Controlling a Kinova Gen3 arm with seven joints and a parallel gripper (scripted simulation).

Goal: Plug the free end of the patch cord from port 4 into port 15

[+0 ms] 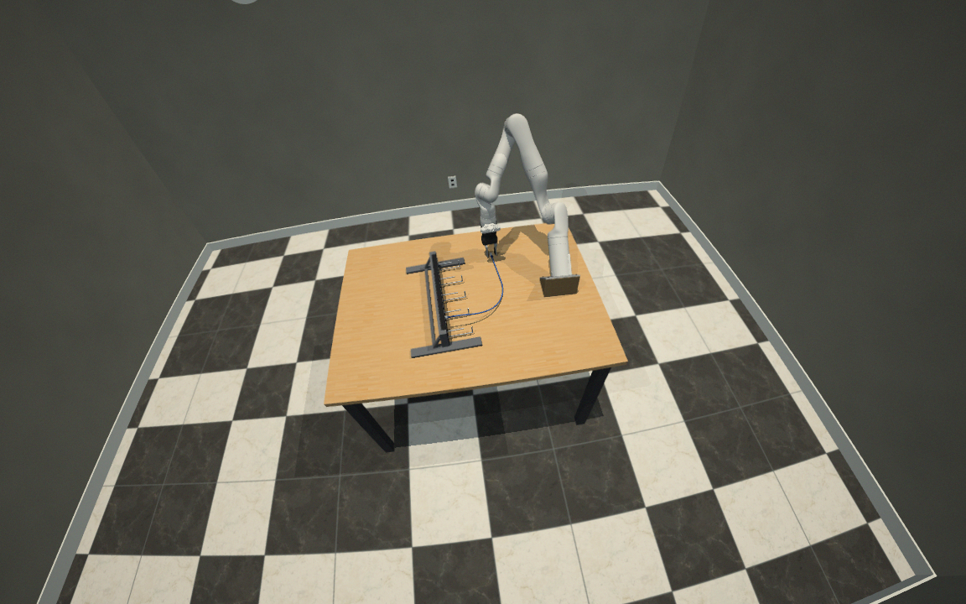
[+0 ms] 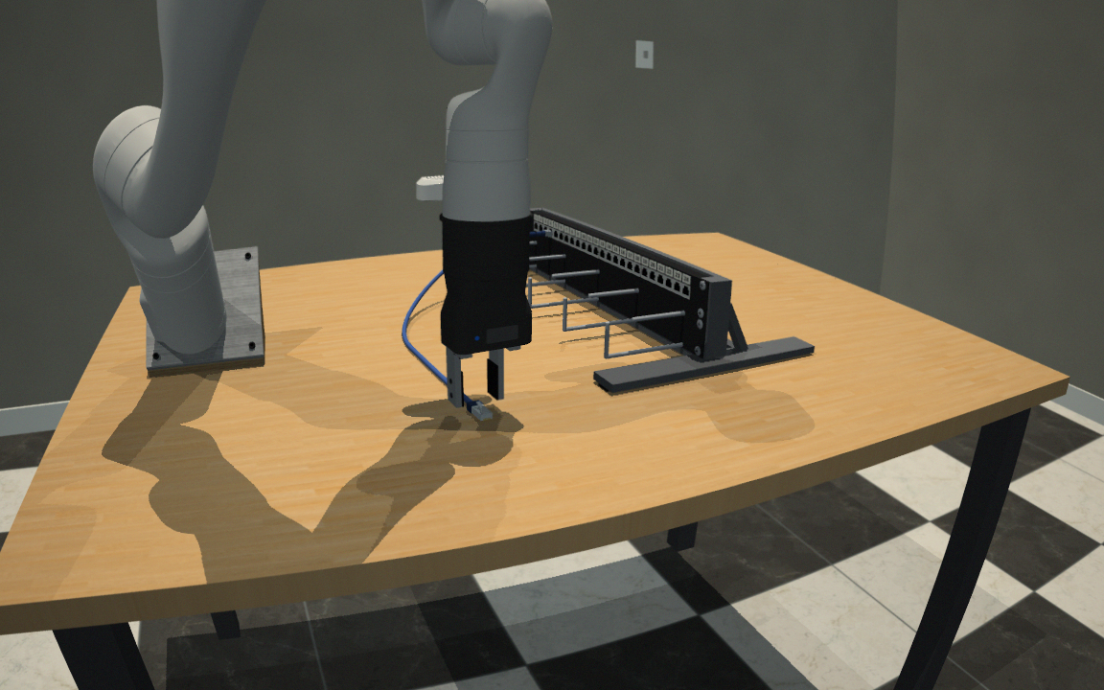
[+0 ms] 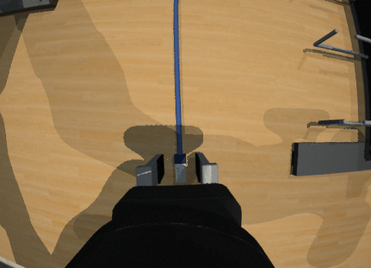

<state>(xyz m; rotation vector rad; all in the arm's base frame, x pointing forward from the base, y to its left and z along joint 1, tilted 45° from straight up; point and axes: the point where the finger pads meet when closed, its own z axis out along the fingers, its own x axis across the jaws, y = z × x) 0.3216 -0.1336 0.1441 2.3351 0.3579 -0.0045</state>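
Right now the plug is 10 mm to the right of my hand and 20 mm below it.
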